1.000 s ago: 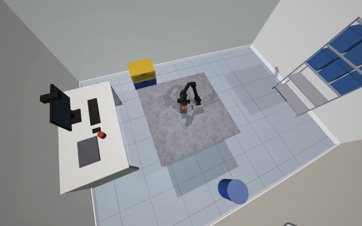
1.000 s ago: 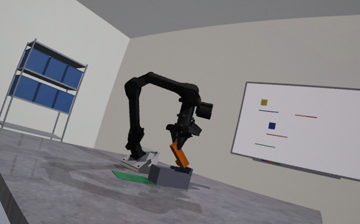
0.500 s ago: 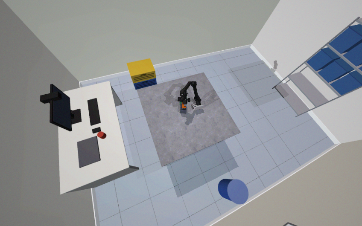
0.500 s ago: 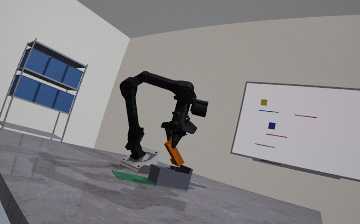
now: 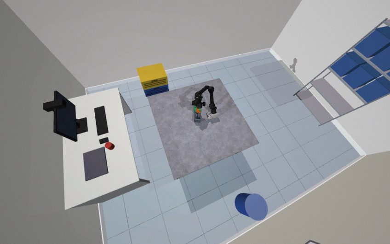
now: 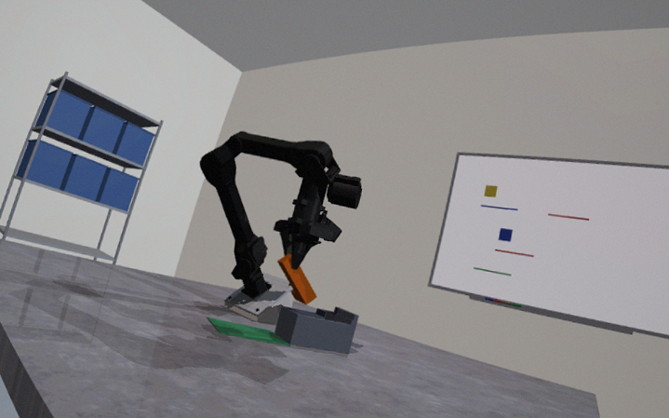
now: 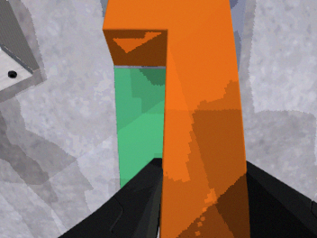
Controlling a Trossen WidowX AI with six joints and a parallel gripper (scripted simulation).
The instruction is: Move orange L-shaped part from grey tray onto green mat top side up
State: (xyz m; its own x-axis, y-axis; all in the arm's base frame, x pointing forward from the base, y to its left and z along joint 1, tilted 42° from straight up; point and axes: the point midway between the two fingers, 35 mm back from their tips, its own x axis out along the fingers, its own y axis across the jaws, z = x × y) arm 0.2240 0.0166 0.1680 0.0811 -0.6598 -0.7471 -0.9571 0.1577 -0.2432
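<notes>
My gripper tip is now 2 cm past the green mat, 5 cm to the left of it and 17 cm above it. Also, from my gripper tip: orange L-shaped part: 1 cm behind, 3 cm to the left, 3 cm below.
</notes>
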